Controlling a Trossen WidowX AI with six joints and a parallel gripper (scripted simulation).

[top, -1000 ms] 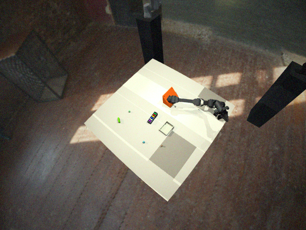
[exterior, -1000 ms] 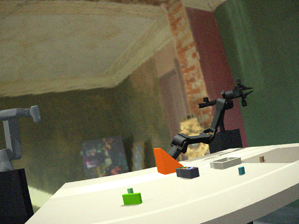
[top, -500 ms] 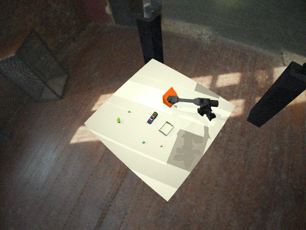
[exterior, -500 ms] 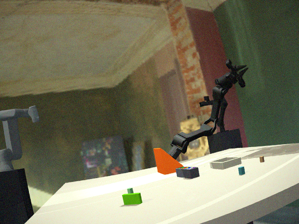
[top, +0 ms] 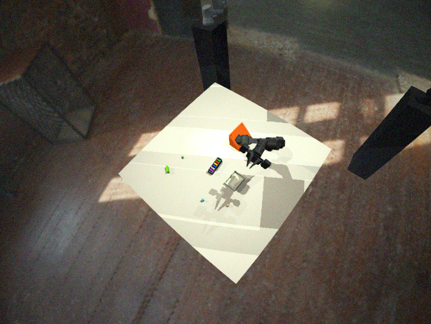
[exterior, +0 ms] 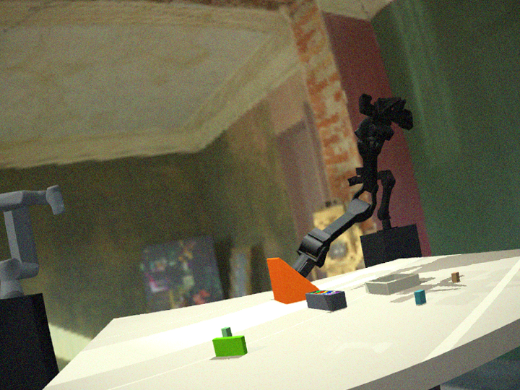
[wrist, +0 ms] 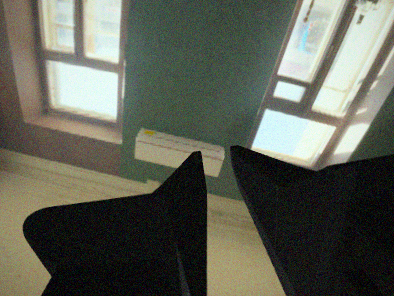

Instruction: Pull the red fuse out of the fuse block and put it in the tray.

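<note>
Right now the red fuse is 480 mm below my gripper tip, 330 mm to the right of it and 100 mm behind it. The rest, counted from my gripper tip: teal cube 500 mm below, 250 mm to the right, 200 mm ahead; brown cube 500 mm below, 130 mm ahead, 70 mm to the right; tray 510 mm below, 140 mm to the right, 60 mm behind.
</note>
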